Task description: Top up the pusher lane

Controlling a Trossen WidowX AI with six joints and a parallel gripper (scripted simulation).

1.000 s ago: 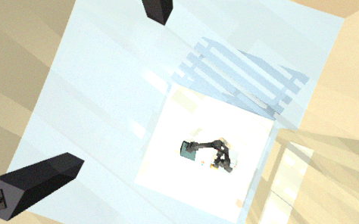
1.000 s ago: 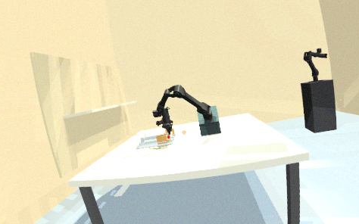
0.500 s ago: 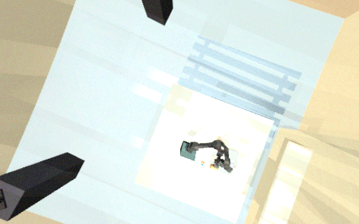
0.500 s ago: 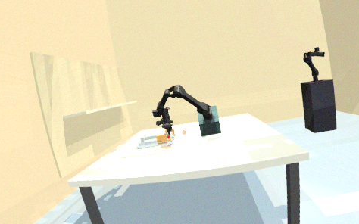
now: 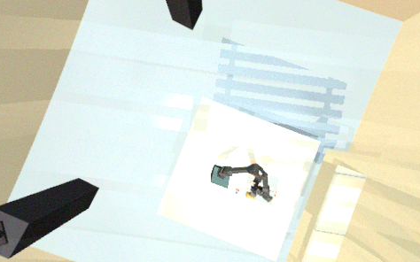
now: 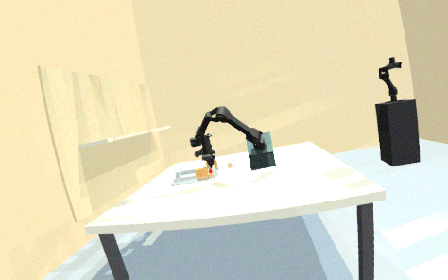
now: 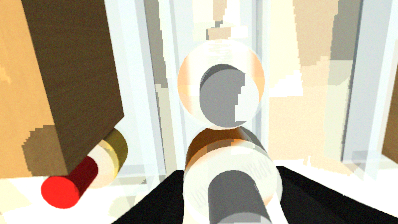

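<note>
My gripper tip is now 15 cm short of the lane fixture and 3 cm above it.
</note>
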